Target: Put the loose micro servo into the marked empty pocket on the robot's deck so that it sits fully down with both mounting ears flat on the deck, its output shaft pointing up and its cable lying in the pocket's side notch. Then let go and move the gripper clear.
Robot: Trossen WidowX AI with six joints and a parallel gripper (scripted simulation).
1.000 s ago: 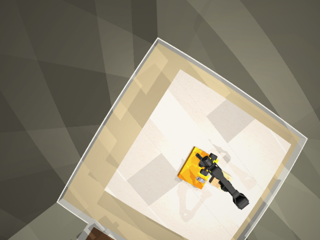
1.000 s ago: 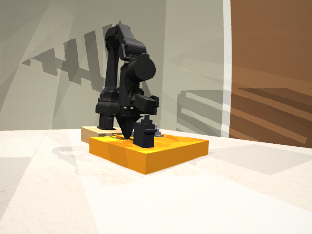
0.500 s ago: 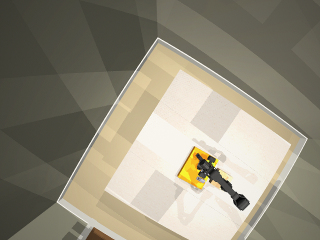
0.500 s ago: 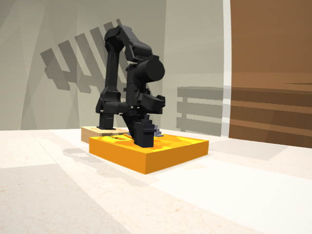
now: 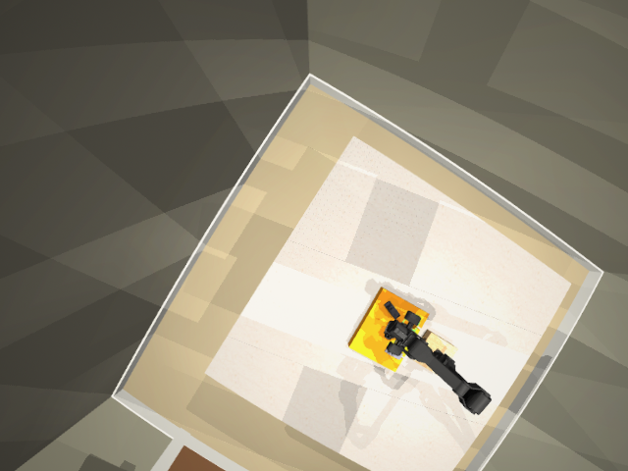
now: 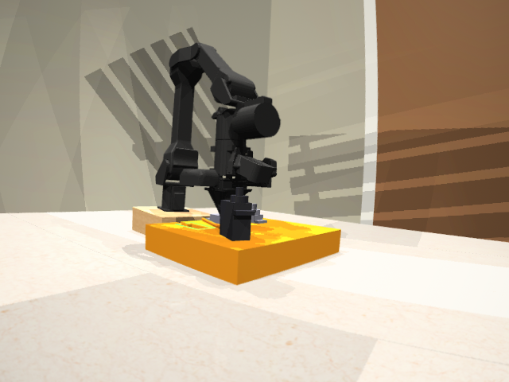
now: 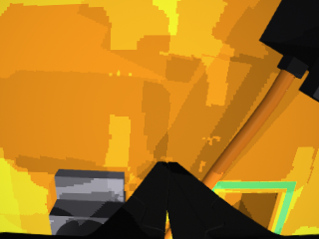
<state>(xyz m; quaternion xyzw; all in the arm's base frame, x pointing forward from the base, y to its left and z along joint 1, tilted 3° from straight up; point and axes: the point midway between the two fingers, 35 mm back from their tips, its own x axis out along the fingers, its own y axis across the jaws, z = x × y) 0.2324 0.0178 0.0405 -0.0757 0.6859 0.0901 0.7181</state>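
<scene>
Now: the yellow-orange deck 6 cm ahead of my gripper tip, 5 cm to the left of it and 3 cm below it.
</scene>
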